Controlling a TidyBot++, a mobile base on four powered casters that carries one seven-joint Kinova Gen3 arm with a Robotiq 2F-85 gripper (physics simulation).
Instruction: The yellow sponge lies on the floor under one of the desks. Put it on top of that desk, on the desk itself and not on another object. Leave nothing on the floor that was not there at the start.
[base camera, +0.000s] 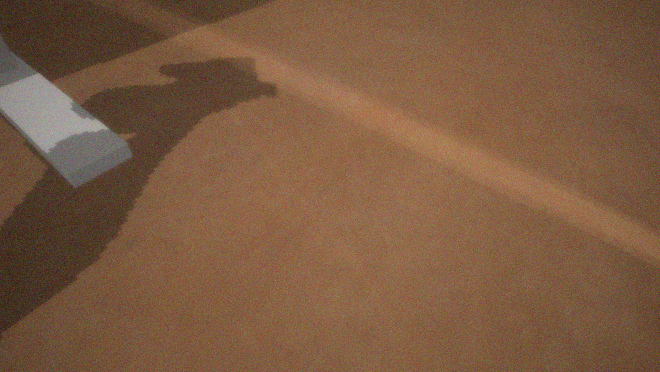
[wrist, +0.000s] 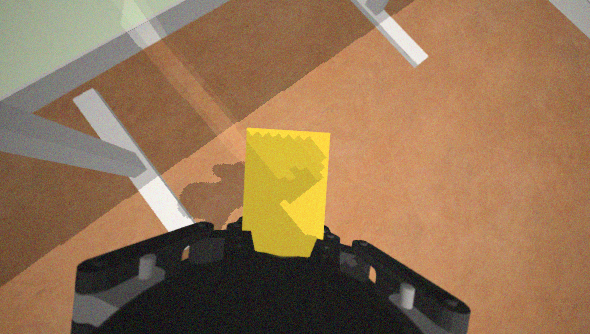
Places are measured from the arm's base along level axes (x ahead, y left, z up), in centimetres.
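Pixels of known places: gripper, fingertip midpoint: (wrist: 283, 226).
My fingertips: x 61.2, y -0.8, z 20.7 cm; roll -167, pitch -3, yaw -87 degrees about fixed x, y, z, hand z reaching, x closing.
For each thing: its middle in the pictures, then the offset to it from my fingertips. "spot": a spot on its surface instead.
- yellow sponge, body centre: (wrist: 284, 207) dx +1.5, dy +0.4, dz +2.9 cm
- desk's white foot bar, surface spot: (base camera: 42, 112) (wrist: 166, 209) spot: dx -6.1, dy +37.7, dz -57.8 cm
- grey leg, surface spot: (wrist: 100, 152) spot: dx +7.6, dy +49.0, dz -38.8 cm
The yellow sponge (wrist: 286, 185) is held between the fingertips of my gripper (wrist: 283, 226) in the wrist view, and it sticks out ahead of them. My gripper is shut on it, above the floor. A desk with a pale green top (wrist: 55, 42) and a grey edge shows at the upper left of the wrist view, to the left of and beyond the sponge. The sponge, the gripper and the desk top do not show in the base camera view.
A desk's white foot bar (base camera: 42, 112) (wrist: 165, 202) lies on the floor at the left, with a grey leg (wrist: 100, 152) rising from it. Another foot bar (wrist: 404, 42) shows at the upper right of the wrist view. A grey edge (wrist: 575, 15) shows at the far upper right corner.
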